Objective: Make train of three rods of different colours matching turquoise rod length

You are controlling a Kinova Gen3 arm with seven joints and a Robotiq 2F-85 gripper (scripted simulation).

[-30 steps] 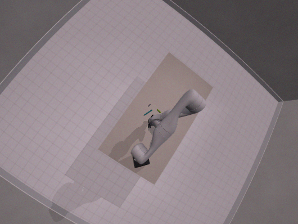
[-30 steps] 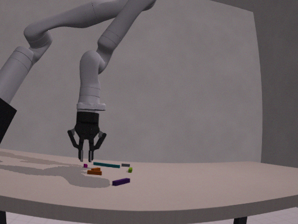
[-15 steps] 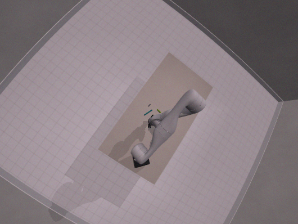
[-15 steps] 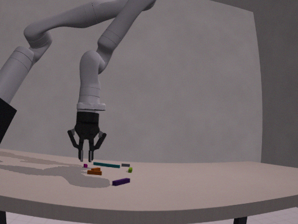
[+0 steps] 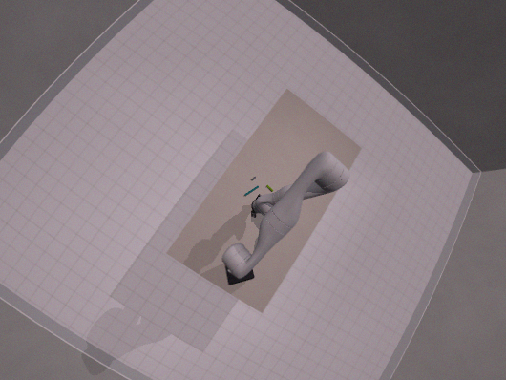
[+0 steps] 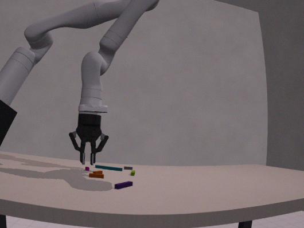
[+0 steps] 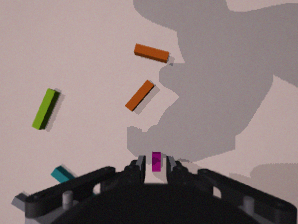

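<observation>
Now: hand 30 mm above the magenta rod. Round my hand: grey rod: 140 mm ahead, 100 mm to the left, 30 mm below; lime rod: 150 mm ahead, 30 mm below, 20 mm to the right; turquoise rod: 70 mm ahead, 60 mm to the left, 30 mm below.
</observation>
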